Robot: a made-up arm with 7 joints.
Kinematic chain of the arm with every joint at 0, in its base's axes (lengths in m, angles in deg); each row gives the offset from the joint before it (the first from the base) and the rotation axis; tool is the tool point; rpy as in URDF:
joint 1: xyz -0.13 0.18 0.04 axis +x
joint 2: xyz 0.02 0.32 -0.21 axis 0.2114 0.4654 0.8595
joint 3: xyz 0 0.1 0.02 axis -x
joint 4: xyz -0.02 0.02 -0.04 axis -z
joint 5: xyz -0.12 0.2 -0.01 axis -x
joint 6: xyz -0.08 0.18 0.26 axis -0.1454 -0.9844 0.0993
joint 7: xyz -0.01 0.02 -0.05 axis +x
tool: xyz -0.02 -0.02 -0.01 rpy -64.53 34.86 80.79
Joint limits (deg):
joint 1: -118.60..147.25
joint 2: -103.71..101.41
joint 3: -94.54..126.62
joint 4: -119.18..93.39
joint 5: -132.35..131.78
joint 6: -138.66..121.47
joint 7: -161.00..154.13
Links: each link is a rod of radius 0.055 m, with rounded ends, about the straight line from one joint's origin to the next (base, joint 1, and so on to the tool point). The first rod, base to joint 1, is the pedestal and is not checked.
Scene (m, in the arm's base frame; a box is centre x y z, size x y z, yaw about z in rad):
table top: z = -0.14
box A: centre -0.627 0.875 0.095 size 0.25 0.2 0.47 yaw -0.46
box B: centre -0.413 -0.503 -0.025 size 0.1 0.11 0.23 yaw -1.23
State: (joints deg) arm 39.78 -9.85 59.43 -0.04 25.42 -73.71 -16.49
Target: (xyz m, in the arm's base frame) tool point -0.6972 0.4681 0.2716
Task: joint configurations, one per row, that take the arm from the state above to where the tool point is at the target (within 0.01 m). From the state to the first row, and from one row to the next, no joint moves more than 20 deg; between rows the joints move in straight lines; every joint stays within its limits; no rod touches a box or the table.
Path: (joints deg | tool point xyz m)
1: 57.69 -9.53 43.50 3.10 26.62 -72.62 -13.72 | -0.2613 1.0874 0.5237
2: 75.60 -9.21 27.57 6.24 27.83 -71.53 -10.96 | -0.2371 0.7933 0.8775
3: 93.52 -8.89 11.64 9.39 29.03 -70.44 -8.19 | -0.2177 0.3622 1.0532
4: 111.43 -8.57 -4.29 12.53 30.23 -69.35 -5.43 | -0.2027 -0.0974 1.0030
5: 129.34 -8.25 -20.22 15.67 31.44 -68.26 -2.66 | -0.1910 -0.4671 0.7441
6: 147.25 -7.93 -36.15 18.81 32.64 -67.17 0.10 | -0.1812 -0.6554 0.3544
7: 130.08 -0.97 -21.81 8.74 29.27 -67.48 -2.61 | -0.3106 -0.4716 0.6716
8: 112.92 5.99 -7.47 -1.33 25.90 -67.79 -5.32 | -0.4466 -0.1658 0.8386
9: 95.75 12.94 6.87 -11.41 22.53 -68.10 -8.03 | -0.5679 0.1538 0.8219
10: 78.58 19.90 21.21 -21.48 19.17 -68.42 -10.74 | -0.6557 0.3864 0.6623
11: 61.41 26.85 35.55 -31.55 15.80 -68.73 -13.45 | -0.6990 0.4846 0.4489
12: 44.25 33.81 49.89 -41.63 12.43 -69.04 -16.16 | -0.6972 0.4681 0.2716

